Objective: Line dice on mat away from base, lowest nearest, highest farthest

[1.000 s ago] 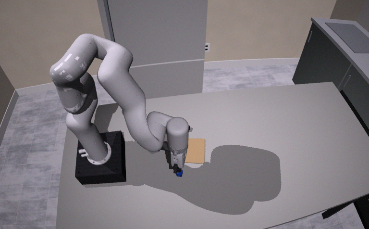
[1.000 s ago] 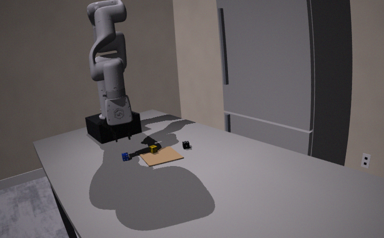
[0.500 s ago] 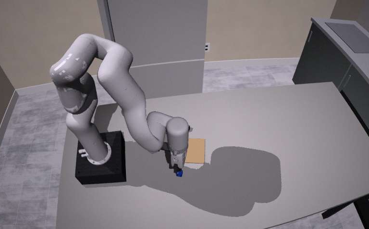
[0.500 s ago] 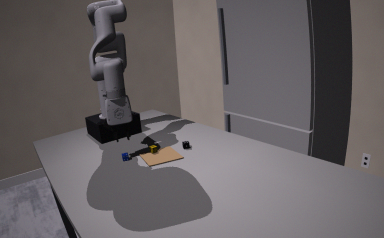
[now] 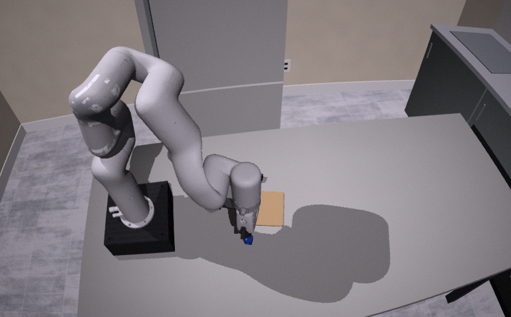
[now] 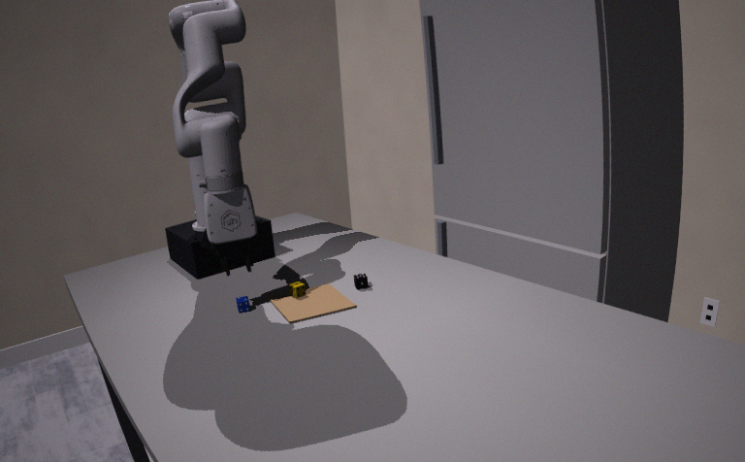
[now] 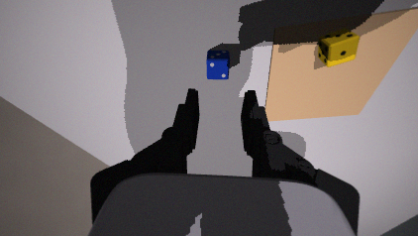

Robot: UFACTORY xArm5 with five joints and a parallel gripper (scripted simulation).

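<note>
Now: the blue die 90 mm below my hand. Round my hand: black die 240 mm to the left, 100 mm ahead, 90 mm below; mat 110 mm to the left, 100 mm below, 80 mm ahead; yellow die 120 mm to the left, 90 mm below, 30 mm ahead.
</note>
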